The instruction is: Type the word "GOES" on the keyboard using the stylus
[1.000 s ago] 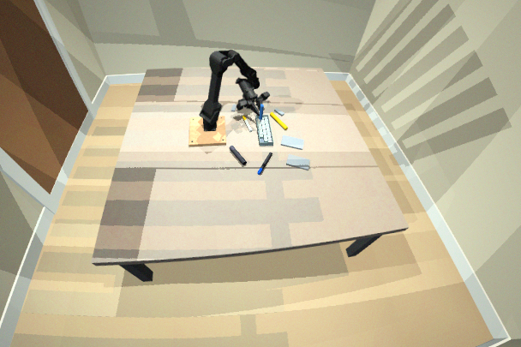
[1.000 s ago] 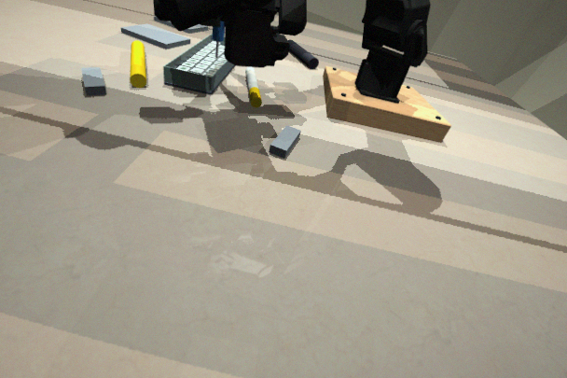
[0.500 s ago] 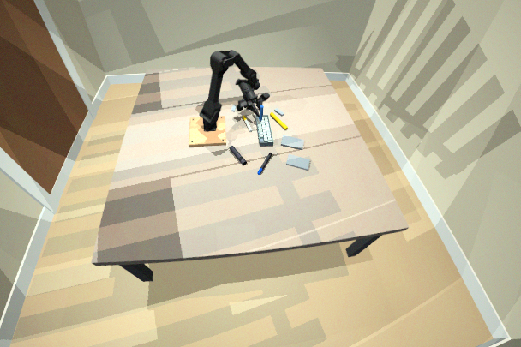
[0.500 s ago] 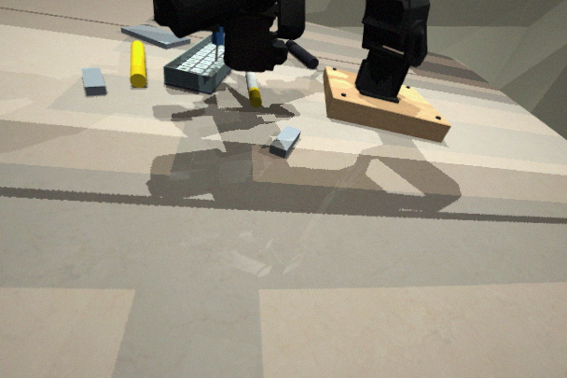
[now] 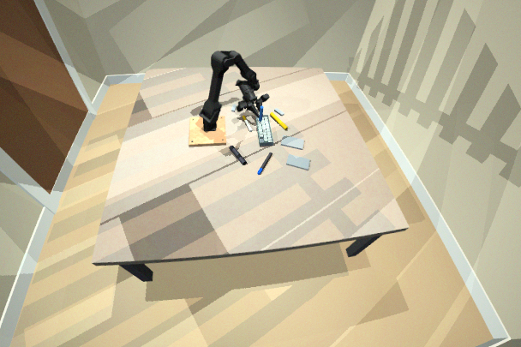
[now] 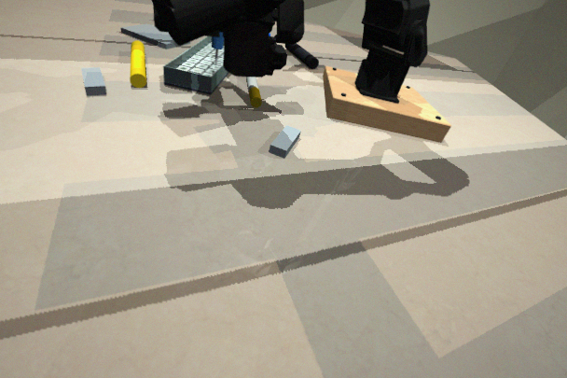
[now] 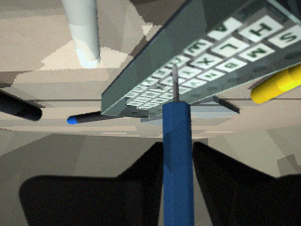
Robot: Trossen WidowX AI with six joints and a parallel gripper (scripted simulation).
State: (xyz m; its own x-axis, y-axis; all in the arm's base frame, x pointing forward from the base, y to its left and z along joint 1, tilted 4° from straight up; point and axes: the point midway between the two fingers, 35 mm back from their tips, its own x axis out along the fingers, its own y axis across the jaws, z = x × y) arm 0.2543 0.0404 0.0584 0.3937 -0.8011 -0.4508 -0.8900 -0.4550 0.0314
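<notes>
The yellow cylinder lies 11 cm ahead of my gripper tip, 6 cm below it and 3 cm to the left of it. Also, from my gripper tip: white marker 7 cm below, 7 cm behind, 4 cm to the left; then stylus tip 5 cm below; then blue stylus 1 cm below.
</notes>
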